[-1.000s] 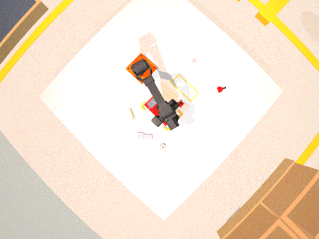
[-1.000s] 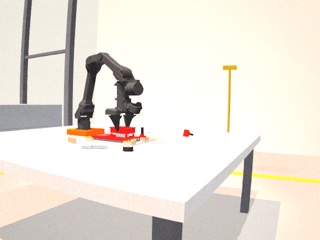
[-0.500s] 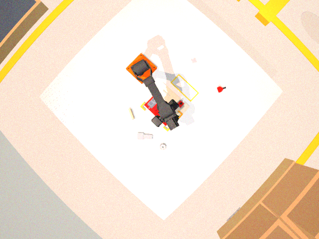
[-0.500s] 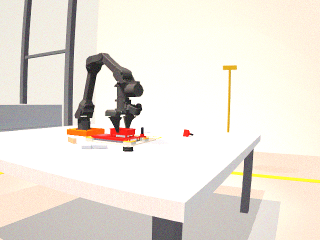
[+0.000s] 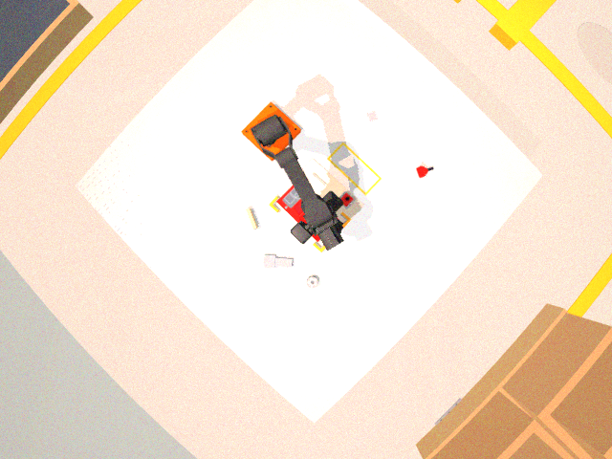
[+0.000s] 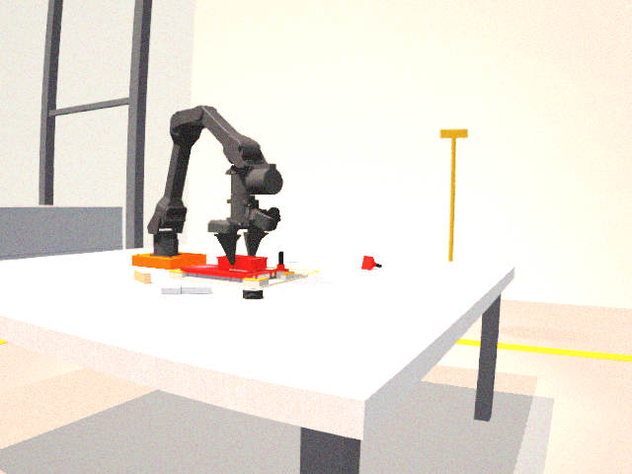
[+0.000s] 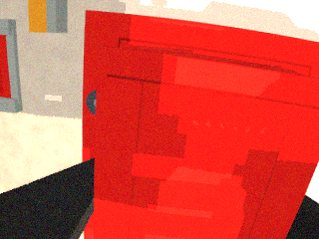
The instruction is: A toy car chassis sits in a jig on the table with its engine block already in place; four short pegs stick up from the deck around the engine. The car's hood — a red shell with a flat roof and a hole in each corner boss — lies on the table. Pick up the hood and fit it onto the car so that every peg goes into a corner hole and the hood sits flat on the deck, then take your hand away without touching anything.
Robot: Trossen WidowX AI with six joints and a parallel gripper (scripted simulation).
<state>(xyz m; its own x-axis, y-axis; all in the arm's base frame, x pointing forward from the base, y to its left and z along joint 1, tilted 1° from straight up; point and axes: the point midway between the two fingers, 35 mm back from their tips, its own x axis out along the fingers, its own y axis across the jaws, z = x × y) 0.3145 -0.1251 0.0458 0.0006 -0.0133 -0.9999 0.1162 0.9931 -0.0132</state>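
My gripper tip is now 1 cm below the red hood. The rest, counted from my gripper tip: grey engine block 2 cm below; then white block 20 cm to the right, 3 cm below, 2 cm behind; then tan bar 18 cm behind, 14 cm to the right, 3 cm below.
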